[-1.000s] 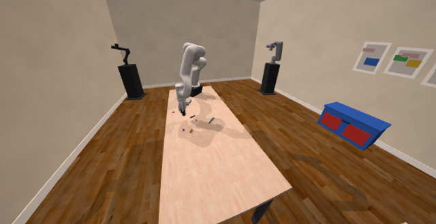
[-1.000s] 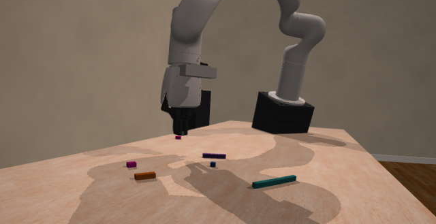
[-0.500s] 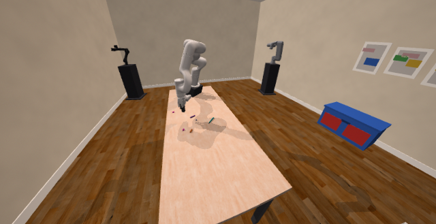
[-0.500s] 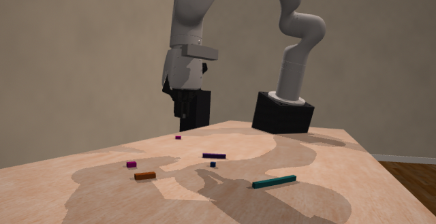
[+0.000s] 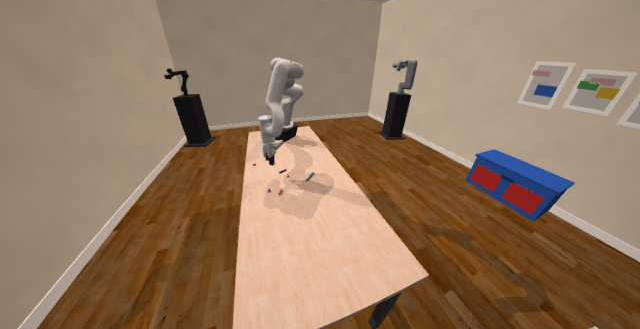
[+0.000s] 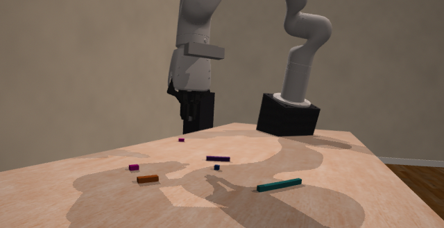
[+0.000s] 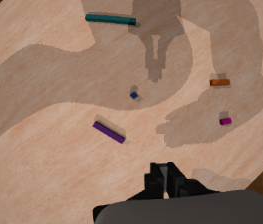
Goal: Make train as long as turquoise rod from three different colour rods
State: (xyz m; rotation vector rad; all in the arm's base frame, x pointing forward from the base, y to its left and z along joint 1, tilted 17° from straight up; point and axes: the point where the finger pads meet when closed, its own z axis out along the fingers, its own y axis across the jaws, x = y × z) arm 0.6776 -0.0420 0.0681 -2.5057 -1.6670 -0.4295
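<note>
Right now my hand is 120 mm above the blue rod, 100 mm to the right of it and 10 mm short of it. Also, from my hand: grey rod: 20 mm below; orange rod: 180 mm ahead, 120 mm below, 70 mm to the left; purple rod: 120 mm below, 60 mm to the left, 50 mm behind.
</note>
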